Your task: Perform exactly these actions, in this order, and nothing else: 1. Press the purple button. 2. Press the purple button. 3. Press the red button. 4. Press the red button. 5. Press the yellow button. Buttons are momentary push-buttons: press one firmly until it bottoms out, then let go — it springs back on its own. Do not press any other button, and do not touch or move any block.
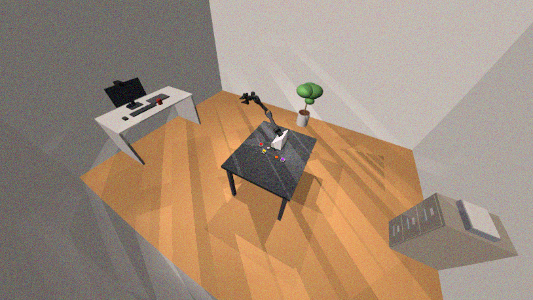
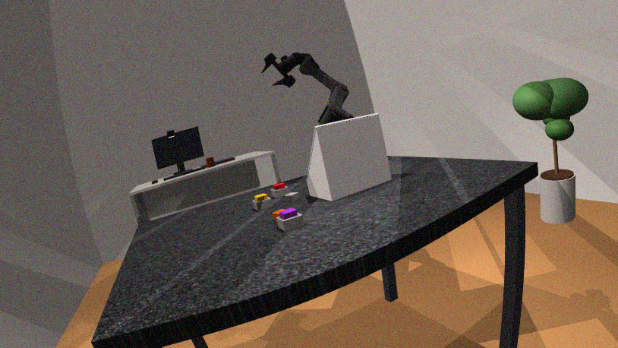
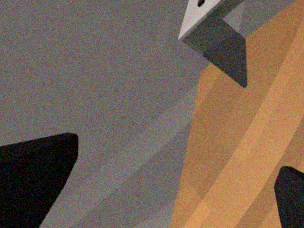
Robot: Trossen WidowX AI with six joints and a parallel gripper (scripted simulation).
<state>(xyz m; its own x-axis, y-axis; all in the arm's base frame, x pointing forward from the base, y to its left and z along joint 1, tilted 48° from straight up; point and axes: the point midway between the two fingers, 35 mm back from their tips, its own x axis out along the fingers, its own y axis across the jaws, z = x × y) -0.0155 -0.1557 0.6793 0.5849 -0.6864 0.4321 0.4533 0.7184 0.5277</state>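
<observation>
Right now the purple button is 810 mm to the left of my gripper tip, 430 mm below it and 270 mm ahead of it. Round my gripper tip: small grey block 560 mm to the left, 450 mm below, 180 mm ahead; then yellow button 540 mm to the left, 430 mm below, 270 mm ahead; then red button 440 mm to the left, 430 mm below, 180 mm ahead.
</observation>
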